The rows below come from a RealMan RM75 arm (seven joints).
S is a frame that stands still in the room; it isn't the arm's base.
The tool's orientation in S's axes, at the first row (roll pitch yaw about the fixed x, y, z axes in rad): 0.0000 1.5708 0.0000
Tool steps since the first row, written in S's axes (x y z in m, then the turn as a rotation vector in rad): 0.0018 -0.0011 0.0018 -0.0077 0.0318 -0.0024; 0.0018 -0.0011 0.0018 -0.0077 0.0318 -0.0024; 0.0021 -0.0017 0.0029 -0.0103 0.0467 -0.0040; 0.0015 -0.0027 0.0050 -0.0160 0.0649 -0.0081; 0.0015 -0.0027 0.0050 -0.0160 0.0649 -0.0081; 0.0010 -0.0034 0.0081 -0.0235 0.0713 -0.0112; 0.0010 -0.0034 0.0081 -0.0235 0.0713 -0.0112
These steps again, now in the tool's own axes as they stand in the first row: -0.0018 -0.0011 0.0018 0.0024 0.0318 -0.0077; -0.0018 -0.0011 0.0018 0.0024 0.0318 -0.0077; -0.0029 -0.0017 0.0021 0.0040 0.0467 -0.0103; -0.0050 -0.0027 0.0015 0.0081 0.0649 -0.0160; -0.0050 -0.0027 0.0015 0.0081 0.0649 -0.0160; -0.0081 -0.0034 0.0010 0.0112 0.0713 -0.0235; -0.0081 -0.0034 0.0010 0.0112 0.0713 -0.0235
